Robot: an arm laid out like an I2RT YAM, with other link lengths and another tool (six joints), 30 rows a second.
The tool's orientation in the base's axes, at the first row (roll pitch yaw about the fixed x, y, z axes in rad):
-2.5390, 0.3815, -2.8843
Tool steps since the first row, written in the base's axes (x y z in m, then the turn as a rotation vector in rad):
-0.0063, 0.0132, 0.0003, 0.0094, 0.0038, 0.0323
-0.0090, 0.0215, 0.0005, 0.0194, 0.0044, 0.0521
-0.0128, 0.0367, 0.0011, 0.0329, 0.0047, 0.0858
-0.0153, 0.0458, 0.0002, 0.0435, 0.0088, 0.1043
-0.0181, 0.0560, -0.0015, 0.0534, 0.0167, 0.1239
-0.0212, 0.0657, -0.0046, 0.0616, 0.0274, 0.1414
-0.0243, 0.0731, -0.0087, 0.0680, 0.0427, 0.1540
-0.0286, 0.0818, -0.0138, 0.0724, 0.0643, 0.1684
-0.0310, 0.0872, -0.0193, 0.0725, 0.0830, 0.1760
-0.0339, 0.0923, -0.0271, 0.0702, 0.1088, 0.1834
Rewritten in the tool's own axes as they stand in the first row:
0.0024, 0.0111, -0.0092, -0.0214, -0.0138, -0.0223
0.0028, 0.0181, -0.0145, -0.0378, -0.0238, -0.0334
0.0024, 0.0307, -0.0237, -0.0626, -0.0413, -0.0533
0.0028, 0.0389, -0.0284, -0.0800, -0.0476, -0.0647
0.0036, 0.0485, -0.0332, -0.0980, -0.0513, -0.0790
0.0052, 0.0584, -0.0367, -0.1144, -0.0514, -0.0938
0.0078, 0.0669, -0.0384, -0.1285, -0.0451, -0.1078
0.0115, 0.0770, -0.0405, -0.1429, -0.0343, -0.1271
0.0144, 0.0845, -0.0399, -0.1502, -0.0224, -0.1416
0.0187, 0.0929, -0.0376, -0.1570, -0.0043, -0.1604

